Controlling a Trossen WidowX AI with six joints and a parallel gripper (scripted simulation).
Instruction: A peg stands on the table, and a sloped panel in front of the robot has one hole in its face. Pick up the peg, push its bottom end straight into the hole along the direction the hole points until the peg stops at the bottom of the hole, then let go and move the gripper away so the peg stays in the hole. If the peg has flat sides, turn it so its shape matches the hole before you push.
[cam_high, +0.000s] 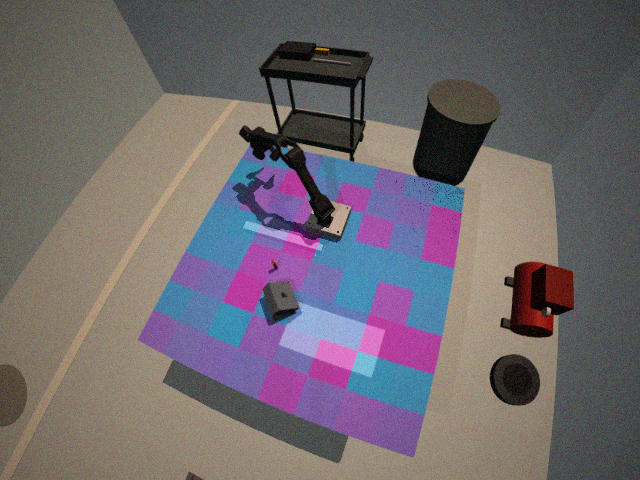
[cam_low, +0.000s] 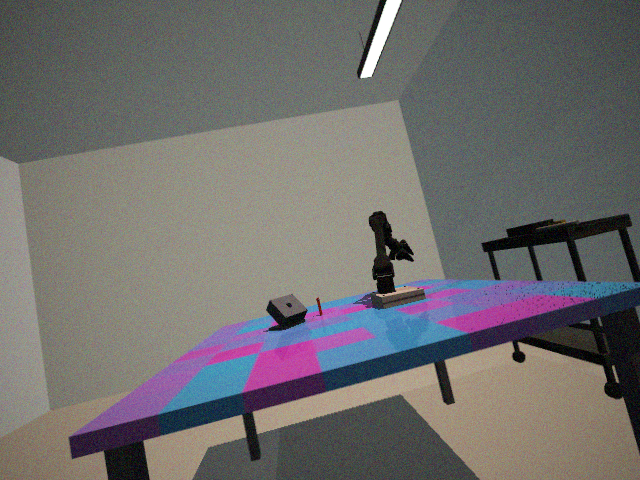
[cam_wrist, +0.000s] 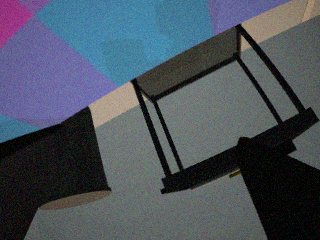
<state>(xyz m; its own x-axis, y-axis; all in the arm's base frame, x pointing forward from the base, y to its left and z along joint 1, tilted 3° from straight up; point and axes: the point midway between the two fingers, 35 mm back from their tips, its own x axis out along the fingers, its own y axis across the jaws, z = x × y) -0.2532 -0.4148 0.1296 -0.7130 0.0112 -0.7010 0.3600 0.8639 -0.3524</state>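
The dark red peg lies 580 mm ahead of my gripper tip, 290 mm to the left of it and 100 mm below it. From my gripper tip the other things lie so: grey sloped panel 720 mm ahead, 390 mm to the left, 90 mm below.
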